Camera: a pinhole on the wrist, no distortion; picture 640 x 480 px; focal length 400.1 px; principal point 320.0 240.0 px. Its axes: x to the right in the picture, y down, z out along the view. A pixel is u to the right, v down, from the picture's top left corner.
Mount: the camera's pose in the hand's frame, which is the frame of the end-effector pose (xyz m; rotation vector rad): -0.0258 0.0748 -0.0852 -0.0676 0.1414 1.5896
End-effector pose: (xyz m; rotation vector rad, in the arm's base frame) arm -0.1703 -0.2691 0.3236 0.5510 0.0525 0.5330
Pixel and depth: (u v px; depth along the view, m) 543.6 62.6 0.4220
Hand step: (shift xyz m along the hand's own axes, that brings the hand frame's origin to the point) 0.1743 0.3680 0.2926
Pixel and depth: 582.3 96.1 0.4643
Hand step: 0.1545 0.4412 0.3264
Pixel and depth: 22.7 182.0 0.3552
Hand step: 0.0482 -0.1387 0.2988
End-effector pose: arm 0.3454 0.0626 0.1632 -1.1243 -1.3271 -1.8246
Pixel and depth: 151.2 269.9 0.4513
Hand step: -0.0344 -0.0546 0.3883
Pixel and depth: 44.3 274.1 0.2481
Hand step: -0.0315 -0.0621 0.1840
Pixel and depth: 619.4 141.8 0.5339
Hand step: 0.1194 0.5440 0.3845
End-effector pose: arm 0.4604 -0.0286 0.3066 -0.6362 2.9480 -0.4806
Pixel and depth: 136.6 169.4 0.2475
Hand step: 0.0318 -0.0040 0.1727
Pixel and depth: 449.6 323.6 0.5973
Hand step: -0.1282 0.3435 0.4867
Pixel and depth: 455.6 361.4 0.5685
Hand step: -0.1771 0.3380 0.4606
